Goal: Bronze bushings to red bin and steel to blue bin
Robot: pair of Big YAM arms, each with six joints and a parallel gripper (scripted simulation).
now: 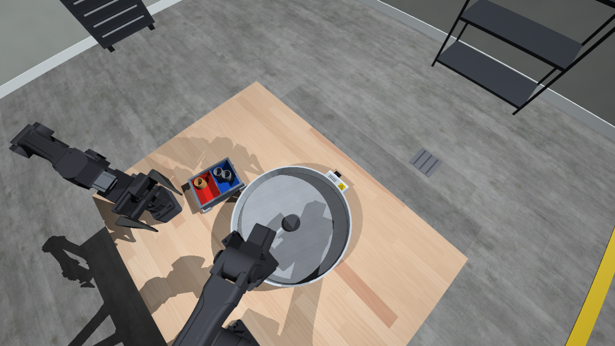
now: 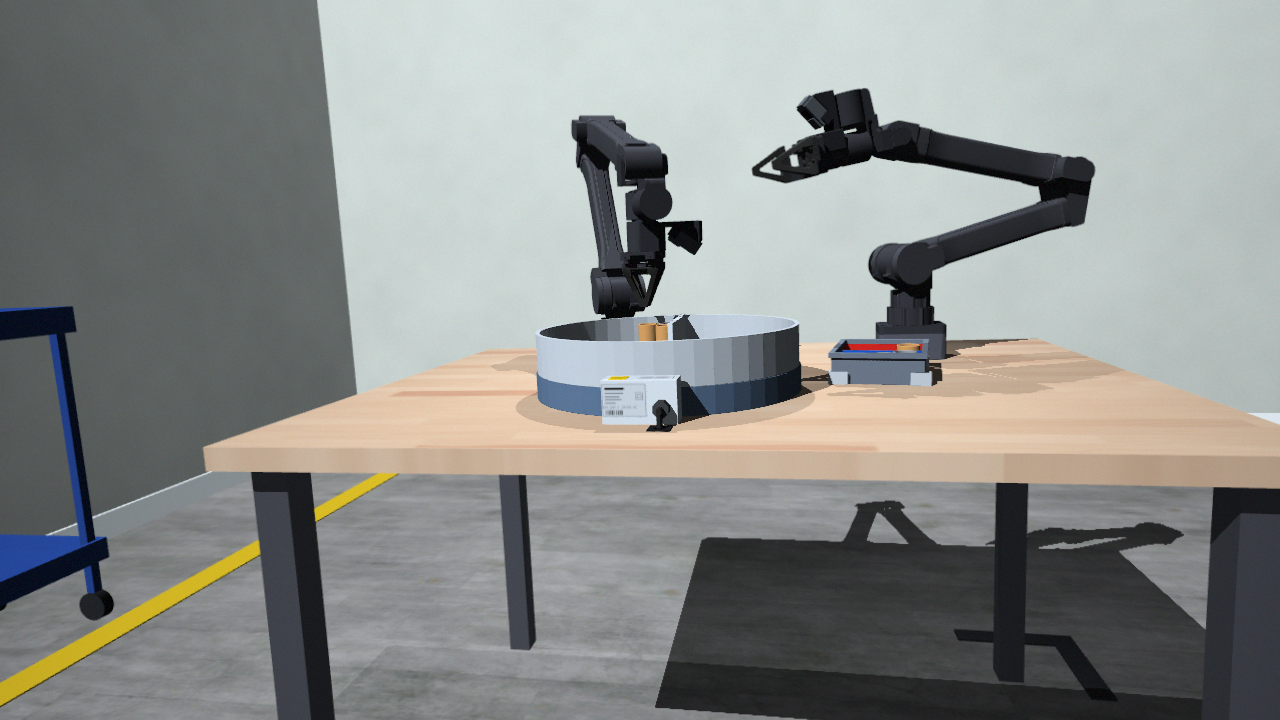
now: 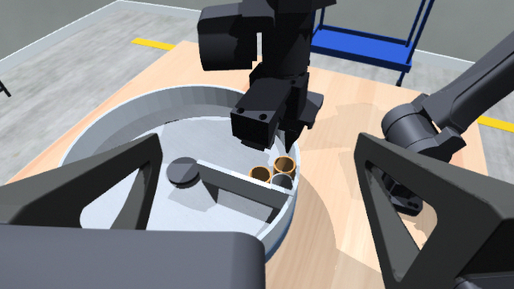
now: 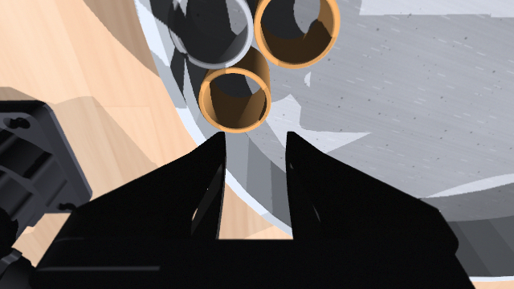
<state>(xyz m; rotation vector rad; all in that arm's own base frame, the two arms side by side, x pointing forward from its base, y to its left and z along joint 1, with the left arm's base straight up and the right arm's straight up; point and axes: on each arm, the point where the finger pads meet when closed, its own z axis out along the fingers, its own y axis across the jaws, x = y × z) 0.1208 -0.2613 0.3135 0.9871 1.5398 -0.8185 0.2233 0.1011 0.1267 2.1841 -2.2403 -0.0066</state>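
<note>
Now: right hand 41 cm to the right of the grey tray, 11 cm above it and 1 cm short of it. The rest, counted from my right hand: red bin: 41 cm to the left, 12 cm below, 4 cm behind; then blue bin: 40 cm to the left, 12 cm below, 5 cm ahead.
</note>
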